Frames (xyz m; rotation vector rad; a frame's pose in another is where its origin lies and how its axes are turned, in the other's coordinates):
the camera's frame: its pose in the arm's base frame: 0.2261 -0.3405 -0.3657 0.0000 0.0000 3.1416
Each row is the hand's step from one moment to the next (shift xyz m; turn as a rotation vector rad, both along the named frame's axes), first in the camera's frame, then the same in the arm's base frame.
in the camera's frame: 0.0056 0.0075 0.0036 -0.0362 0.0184 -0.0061
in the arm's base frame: -0.0056 -0.0075 0.0036 0.0362 -0.0184 -0.0061
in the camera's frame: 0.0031 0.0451 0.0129 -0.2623 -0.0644 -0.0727
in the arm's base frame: -0.0031 -0.0451 0.0129 0.2623 0.0644 -0.0727
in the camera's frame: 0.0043 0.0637 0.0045 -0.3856 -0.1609 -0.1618
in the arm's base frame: -0.0043 -0.0637 0.0045 0.3856 0.1609 -0.1618
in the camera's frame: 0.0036 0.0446 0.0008 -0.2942 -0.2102 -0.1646
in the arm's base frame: -0.0036 -0.0446 0.0008 0.2942 0.2102 -0.1646
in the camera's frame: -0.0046 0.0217 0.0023 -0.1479 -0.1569 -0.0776
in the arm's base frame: 0.0046 -0.0217 0.0023 0.1479 0.1569 -0.0776
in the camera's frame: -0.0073 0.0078 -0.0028 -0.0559 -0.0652 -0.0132
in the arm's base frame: 0.0073 -0.0078 -0.0028 0.0559 0.0652 -0.0132
